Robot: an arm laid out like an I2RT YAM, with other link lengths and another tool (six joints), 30 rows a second.
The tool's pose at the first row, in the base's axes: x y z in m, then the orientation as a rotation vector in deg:
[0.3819, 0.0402, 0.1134, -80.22, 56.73, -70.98]
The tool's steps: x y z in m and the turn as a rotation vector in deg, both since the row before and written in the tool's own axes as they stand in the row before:
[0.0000, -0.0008, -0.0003, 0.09, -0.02, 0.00]
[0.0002, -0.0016, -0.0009, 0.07, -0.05, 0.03]
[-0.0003, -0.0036, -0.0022, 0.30, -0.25, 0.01]
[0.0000, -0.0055, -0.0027, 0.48, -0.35, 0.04]
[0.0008, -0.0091, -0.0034, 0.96, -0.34, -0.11]
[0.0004, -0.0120, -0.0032, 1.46, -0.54, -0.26]
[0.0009, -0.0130, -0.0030, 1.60, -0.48, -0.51]
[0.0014, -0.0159, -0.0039, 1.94, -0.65, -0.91]
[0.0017, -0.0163, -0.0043, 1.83, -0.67, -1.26]
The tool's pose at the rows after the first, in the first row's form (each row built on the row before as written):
[0.3816, 0.0403, 0.1142, -80.16, 56.65, -70.99]
[0.3807, 0.0403, 0.1158, -80.11, 56.58, -70.95]
[0.3784, 0.0409, 0.1193, -79.99, 56.19, -70.84]
[0.3755, 0.0415, 0.1247, -79.76, 55.62, -70.69]
[0.3718, 0.0418, 0.1337, -79.25, 54.61, -70.81]
[0.3680, 0.0430, 0.1455, -78.54, 53.01, -71.04]
[0.3641, 0.0439, 0.1582, -77.84, 51.21, -71.53]
[0.3587, 0.0447, 0.1737, -77.18, 48.81, -72.28]
[0.3523, 0.0453, 0.1894, -76.80, 46.27, -73.22]

